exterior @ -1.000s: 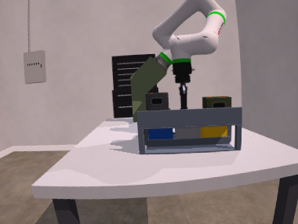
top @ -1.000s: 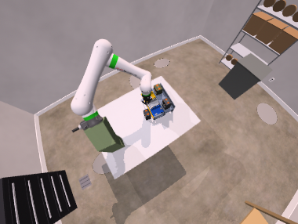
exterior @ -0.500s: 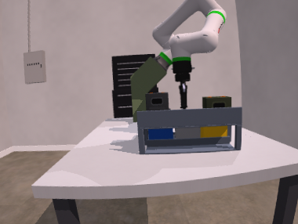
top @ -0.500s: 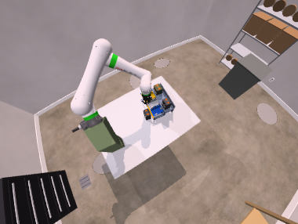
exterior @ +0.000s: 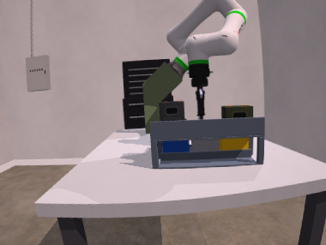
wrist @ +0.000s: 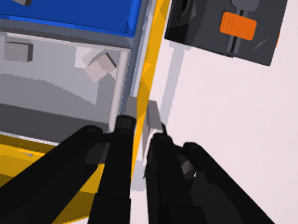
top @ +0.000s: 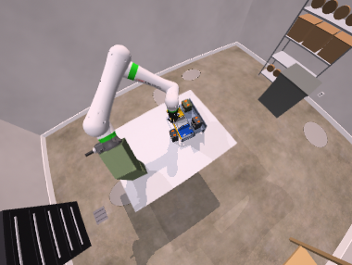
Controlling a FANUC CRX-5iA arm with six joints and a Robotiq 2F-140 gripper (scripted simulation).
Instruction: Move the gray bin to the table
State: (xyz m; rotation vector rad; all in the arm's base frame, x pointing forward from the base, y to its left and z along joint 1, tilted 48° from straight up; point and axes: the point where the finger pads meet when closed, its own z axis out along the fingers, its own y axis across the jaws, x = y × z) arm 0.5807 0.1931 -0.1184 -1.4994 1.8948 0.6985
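The gray open bin is 100 mm ahead of my hand, 70 mm below it and 20 mm to the right of it. The rest, counted from my hand: dark box (100 mm to the right, 70 mm behind, 50 mm below); then thin yellow strip (30 mm below); then blue bin (130 mm to the right, 80 mm ahead, 70 mm below).
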